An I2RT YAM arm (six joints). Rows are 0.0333 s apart.
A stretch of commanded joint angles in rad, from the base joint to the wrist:
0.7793 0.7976 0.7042 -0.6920 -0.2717 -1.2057
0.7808 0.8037 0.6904 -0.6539 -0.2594 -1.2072
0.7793 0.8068 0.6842 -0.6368 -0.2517 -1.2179
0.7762 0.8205 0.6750 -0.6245 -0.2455 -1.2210
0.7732 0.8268 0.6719 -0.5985 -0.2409 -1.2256
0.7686 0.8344 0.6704 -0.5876 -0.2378 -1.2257
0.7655 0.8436 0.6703 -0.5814 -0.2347 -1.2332
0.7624 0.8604 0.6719 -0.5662 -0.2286 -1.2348
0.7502 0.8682 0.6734 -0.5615 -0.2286 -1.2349
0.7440 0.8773 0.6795 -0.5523 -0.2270 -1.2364
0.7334 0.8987 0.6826 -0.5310 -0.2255 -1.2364
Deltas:
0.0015 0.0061 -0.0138 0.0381 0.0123 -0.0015
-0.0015 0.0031 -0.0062 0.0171 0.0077 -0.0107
-0.0031 0.0137 -0.0092 0.0123 0.0062 -0.0031
-0.0030 0.0063 -0.0031 0.0260 0.0046 -0.0046
-0.0046 0.0076 -0.0015 0.0109 0.0031 -0.0001
-0.0031 0.0092 -0.0001 0.0062 0.0031 -0.0075
-0.0031 0.0168 0.0016 0.0152 0.0061 -0.0016
-0.0122 0.0078 0.0015 0.0047 0.0000 -0.0001
-0.0062 0.0091 0.0061 0.0092 0.0016 -0.0015
-0.0106 0.0214 0.0031 0.0213 0.0015 0.0000

